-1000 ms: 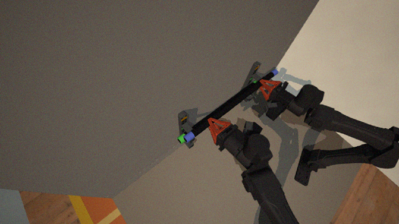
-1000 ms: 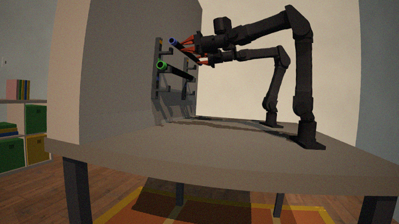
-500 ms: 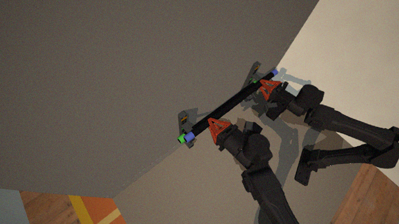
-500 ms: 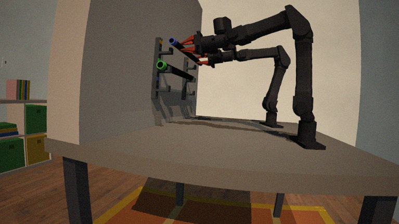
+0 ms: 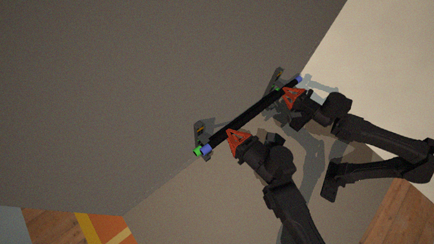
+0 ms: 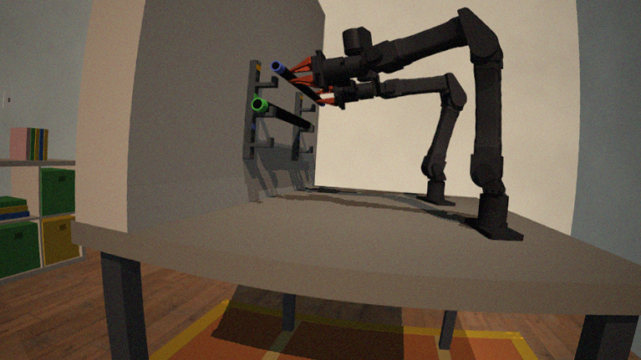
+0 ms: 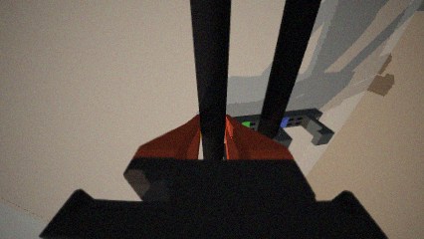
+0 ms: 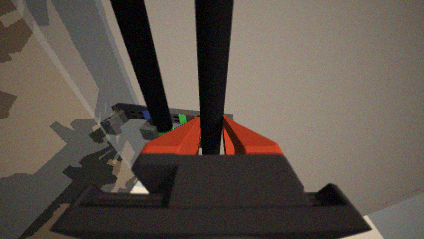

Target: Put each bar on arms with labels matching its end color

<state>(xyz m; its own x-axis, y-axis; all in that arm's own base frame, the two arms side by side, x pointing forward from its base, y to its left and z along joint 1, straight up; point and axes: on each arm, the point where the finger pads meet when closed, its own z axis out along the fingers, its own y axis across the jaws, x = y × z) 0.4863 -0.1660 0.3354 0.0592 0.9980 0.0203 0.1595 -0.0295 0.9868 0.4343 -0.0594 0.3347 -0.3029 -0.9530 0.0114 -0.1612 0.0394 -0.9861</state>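
The green-ended bar lies 140 mm to the right of my left hand, 90 mm below it and 30 mm ahead of it. The rest, counted from my left hand: blue-ended bar 150 mm to the right, 10 mm behind; grey wall panel 140 mm to the right, 130 mm ahead, 90 mm above.
Now: the blue-ended bar 14 cm to the left of my right hand and 2 cm ahead of it. Round my right hand: green-ended bar 15 cm to the left, 9 cm below, 6 cm ahead; grey wall panel 17 cm ahead, 15 cm to the left, 9 cm above.
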